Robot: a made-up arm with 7 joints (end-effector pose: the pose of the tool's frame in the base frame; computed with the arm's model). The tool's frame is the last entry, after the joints. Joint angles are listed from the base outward.
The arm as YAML. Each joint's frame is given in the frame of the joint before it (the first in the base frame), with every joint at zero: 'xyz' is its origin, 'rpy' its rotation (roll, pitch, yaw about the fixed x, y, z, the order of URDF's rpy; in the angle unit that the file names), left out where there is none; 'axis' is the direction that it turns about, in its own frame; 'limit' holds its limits. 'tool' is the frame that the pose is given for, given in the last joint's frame.
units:
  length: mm
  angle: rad
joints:
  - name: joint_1
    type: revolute
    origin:
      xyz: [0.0, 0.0, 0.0]
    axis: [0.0, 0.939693, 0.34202]
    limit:
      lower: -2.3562
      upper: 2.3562
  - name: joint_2
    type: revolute
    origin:
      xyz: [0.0, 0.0, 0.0]
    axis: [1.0, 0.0, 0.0]
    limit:
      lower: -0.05
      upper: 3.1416
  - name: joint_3
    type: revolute
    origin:
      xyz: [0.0, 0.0, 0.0]
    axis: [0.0, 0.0, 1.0]
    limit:
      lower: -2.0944
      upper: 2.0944
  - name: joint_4
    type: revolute
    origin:
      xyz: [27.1, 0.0, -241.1]
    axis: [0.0, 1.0, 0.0]
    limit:
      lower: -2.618
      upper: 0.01
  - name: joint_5
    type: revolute
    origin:
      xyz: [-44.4, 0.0, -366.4]
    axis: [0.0, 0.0, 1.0]
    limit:
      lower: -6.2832
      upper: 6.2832
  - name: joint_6
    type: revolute
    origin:
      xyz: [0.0, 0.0, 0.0]
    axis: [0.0, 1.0, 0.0]
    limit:
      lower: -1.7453
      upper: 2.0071
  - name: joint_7
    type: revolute
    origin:
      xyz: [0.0, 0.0, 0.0]
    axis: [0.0, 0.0, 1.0]
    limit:
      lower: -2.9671
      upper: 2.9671
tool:
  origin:
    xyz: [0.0, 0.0, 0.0]
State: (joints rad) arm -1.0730 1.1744 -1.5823 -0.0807 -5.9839 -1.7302 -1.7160
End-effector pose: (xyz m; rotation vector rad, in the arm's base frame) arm 0.3714 0.4823 -0.0394 -1.4000 0.6838 1.8703
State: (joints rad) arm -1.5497 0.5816 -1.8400 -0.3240 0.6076 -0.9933 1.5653
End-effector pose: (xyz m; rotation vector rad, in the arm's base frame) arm 0.6082 0.0545 -0.0226 -0.8359 -1.3057 -0.7462
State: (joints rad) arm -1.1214 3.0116 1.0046 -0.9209 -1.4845 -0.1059 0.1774
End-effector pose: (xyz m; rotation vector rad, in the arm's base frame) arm -0.4324 -0.1205 0.3631 -2.4653 -0.3347 -0.8528
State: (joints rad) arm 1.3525 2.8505 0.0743 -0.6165 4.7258 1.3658 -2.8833
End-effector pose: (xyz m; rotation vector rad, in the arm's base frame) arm 0.4955 0.3394 0.0201 0.2695 -1.6215 -1.4812
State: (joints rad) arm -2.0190 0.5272 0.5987 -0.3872 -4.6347 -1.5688 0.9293
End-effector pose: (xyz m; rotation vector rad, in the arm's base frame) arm 0.4739 0.0473 0.3810 1.1588 0.7329 -1.2723
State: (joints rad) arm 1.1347 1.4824 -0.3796 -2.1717 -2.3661 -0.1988 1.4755
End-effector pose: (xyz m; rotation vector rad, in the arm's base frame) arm 0.0041 0.1313 -0.3366 -0.0378 -0.3772 -2.1208
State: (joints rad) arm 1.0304 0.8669 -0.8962 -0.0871 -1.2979 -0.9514 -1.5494
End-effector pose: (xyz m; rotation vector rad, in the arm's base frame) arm -0.4546 0.3713 -0.1666 -1.9414 -0.5828 -2.3764
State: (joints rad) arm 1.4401 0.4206 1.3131 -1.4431 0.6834 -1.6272 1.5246
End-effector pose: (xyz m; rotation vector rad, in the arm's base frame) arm -0.2890 0.4179 0.0064 0.0993 -2.3573 -0.1805
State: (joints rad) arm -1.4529 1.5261 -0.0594 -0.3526 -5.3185 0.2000 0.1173
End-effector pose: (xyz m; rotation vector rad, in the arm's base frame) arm 0.2480 0.4901 0.2669 0.2718 -2.1426 0.9662
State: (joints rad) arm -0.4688 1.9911 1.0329 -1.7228 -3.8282 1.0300 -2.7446
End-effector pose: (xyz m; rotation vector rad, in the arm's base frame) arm 0.0203 0.0525 0.4542 -1.6930 0.9541 1.6843
